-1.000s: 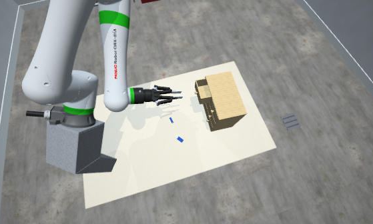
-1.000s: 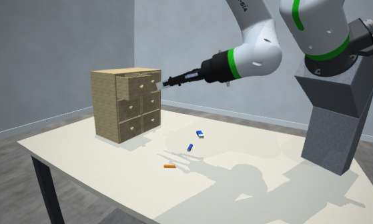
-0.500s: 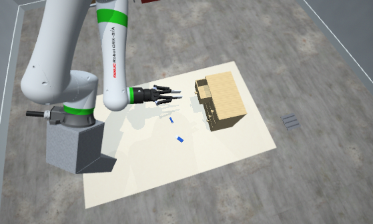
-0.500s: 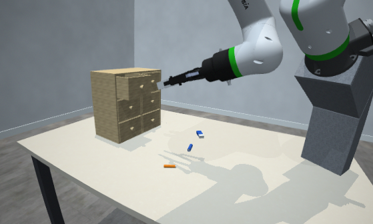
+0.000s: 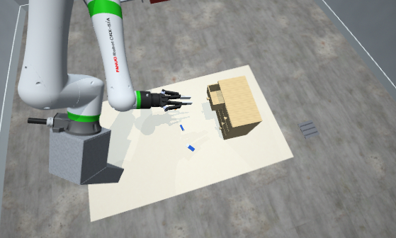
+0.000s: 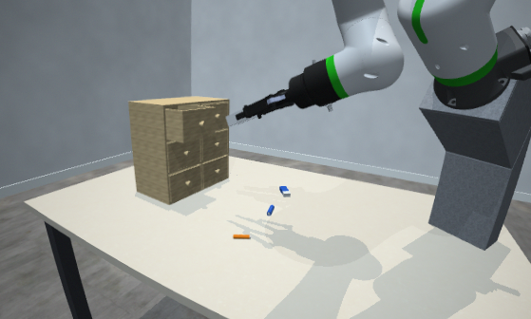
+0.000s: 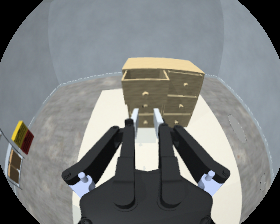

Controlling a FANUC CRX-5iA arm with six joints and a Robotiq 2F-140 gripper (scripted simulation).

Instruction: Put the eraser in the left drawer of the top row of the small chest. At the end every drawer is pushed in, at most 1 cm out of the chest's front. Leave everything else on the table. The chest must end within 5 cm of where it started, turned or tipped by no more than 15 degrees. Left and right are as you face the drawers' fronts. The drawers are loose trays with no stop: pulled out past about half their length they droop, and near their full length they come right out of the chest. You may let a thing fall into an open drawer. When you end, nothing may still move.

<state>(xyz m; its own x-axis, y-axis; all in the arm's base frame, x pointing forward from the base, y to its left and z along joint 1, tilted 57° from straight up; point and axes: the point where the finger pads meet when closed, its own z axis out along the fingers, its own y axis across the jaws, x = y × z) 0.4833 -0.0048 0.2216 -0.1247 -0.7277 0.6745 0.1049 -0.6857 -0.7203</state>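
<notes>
Right now my hand is 1 cm past the eraser, 22 cm to the left of it and 28 cm above it. Round my hand: blue cylinder (5 cm behind, 8 cm to the right, 28 cm below); orange stick (8 cm behind, 8 cm to the left, 28 cm below).
</notes>
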